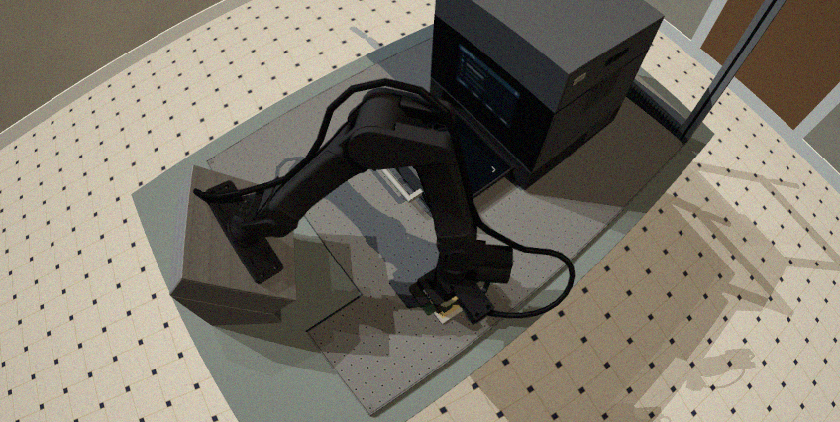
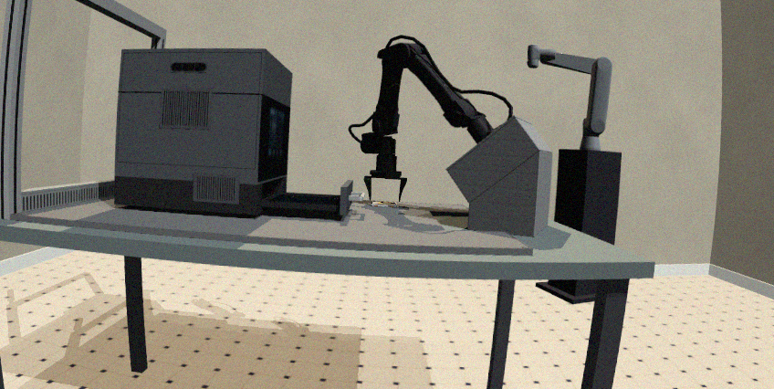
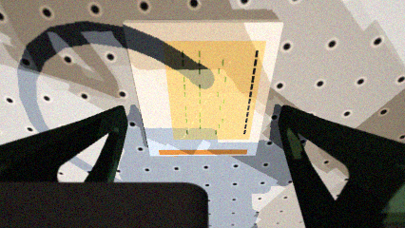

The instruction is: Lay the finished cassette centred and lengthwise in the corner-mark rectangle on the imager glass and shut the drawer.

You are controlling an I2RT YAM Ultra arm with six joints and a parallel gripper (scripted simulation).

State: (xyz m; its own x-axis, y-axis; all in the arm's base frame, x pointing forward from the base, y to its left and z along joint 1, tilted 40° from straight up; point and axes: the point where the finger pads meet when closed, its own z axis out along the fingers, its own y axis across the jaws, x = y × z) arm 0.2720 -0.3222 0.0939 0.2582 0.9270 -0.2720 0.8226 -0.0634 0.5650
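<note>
The cassette is 2 cm below my hand. The rest, counted from my hand: drawer: 28 cm ahead, 20 cm to the left, 2 cm above.
</note>
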